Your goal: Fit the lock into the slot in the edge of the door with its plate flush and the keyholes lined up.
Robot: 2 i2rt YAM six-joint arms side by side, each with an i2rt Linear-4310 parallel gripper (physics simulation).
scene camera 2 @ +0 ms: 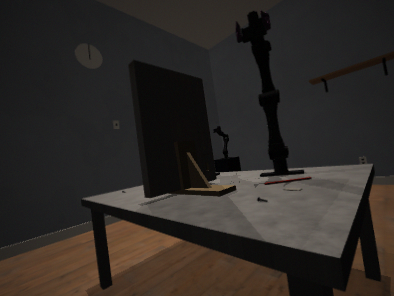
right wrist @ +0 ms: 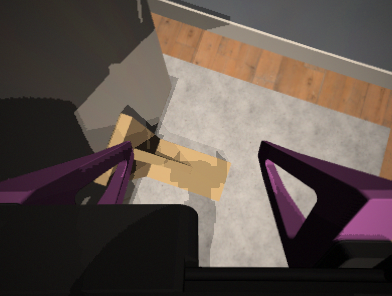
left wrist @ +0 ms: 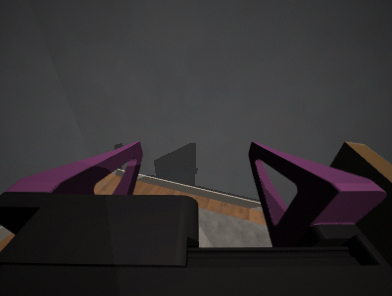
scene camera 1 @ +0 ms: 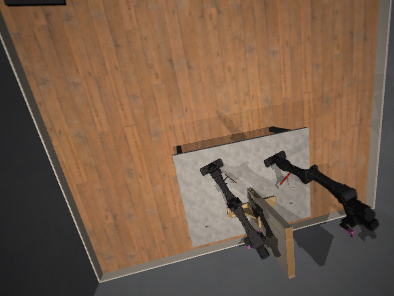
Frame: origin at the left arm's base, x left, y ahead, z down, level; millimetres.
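Seen in the pictures: left gripper, fingertip midpoint: (scene camera 2: 248, 17) (left wrist: 195, 147) (scene camera 1: 359, 232); right gripper, fingertip midpoint: (right wrist: 195, 148); left arm's base, origin of the base link: (scene camera 2: 281, 174) (scene camera 1: 274, 158); right arm's base, origin of the base link: (scene camera 1: 211, 167).
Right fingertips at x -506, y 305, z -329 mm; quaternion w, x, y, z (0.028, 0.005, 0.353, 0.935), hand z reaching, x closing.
Pixels of each thing's top centre, then the offset from my right fingertips to it. Level surfaces: height alone.
- door, middle of its top: (scene camera 2: 170, 72) (scene camera 1: 290, 253) dx +143, dy +13, dz -212 mm
- small thin brownish piece, middle of its top: (scene camera 1: 228, 183) dx +46, dy -320, dz +303 mm
- red rod, middle of its top: (scene camera 2: 287, 180) (scene camera 1: 286, 177) dx +548, dy -87, dz +323 mm
- pale flat piece, middle of its top: (scene camera 2: 292, 188) dx +572, dy +57, dz +327 mm
- dark screw, middle of its top: (scene camera 2: 262, 197) dx +505, dy +190, dz +319 mm
- table, its level: dz +329 mm
The door (scene camera 1: 280, 232) (scene camera 2: 172, 115) (right wrist: 65, 60) stands upright on the table; part of it (left wrist: 367, 175) shows at the right of the left wrist view. Its slot and keyholes cannot be made out. The lock cannot be clearly identified; a small thin brownish piece (scene camera 1: 230, 178) lies near the right arm's base. My left gripper (scene camera 1: 348, 231) (left wrist: 195, 147) (scene camera 2: 252, 27) is open and empty, high and to the right of the door in scene camera 1. My right gripper (right wrist: 195, 148) (scene camera 1: 254, 239) is open and empty, left of the door in scene camera 1, above the table.
Wooden brackets (scene camera 1: 270, 201) (scene camera 2: 215, 190) (right wrist: 200, 172) flank the door's foot. A red rod (scene camera 1: 285, 179) (scene camera 2: 287, 180), a pale flat piece (scene camera 2: 293, 189) and a dark screw (scene camera 2: 262, 199) lie on the table (scene camera 1: 187, 200) (scene camera 2: 320, 220). A wall shelf (scene camera 2: 350, 69) is at right.
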